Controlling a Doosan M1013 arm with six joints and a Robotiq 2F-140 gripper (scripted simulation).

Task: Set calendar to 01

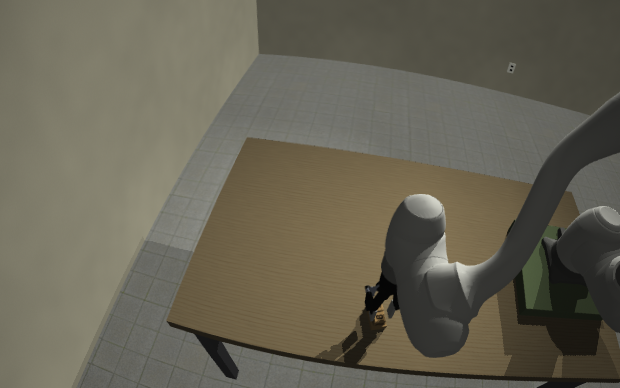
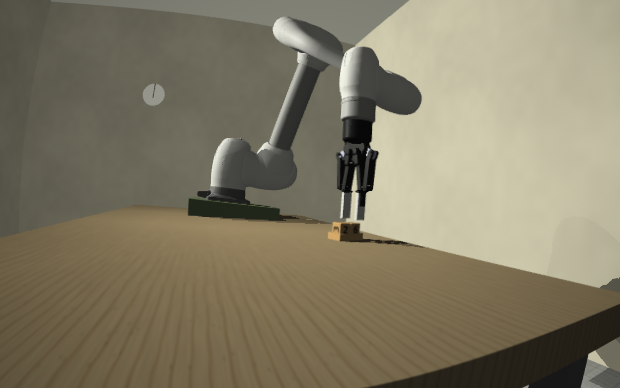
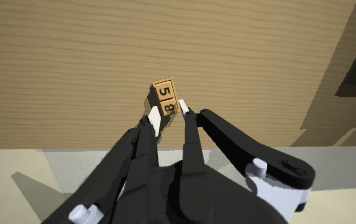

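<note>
Now: the wooden tray 20 mm to the right of my hand and 70 mm below it.
</note>
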